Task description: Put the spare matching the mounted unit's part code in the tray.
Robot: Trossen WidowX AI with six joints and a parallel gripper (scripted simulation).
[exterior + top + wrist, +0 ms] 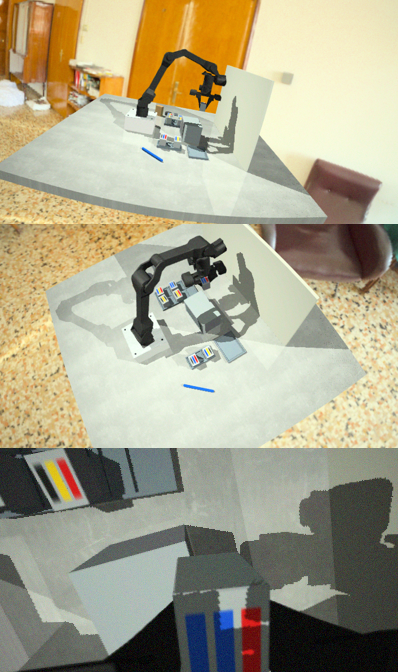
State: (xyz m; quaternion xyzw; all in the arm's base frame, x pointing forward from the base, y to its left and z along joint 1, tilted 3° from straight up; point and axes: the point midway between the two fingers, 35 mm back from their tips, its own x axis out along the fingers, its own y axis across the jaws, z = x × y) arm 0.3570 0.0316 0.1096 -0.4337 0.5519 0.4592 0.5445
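The grey tray lies 26 cm to the right of my gripper tip, 17 cm below it and 4 cm behind it. Round my gripper tip: tall wall panel (18 cm ahead, 6 cm to the right, 6 cm above); mounted unit (12 cm below, 6 cm behind, 5 cm to the right); dark disc (31 cm to the left, 17 cm behind, 16 cm below).
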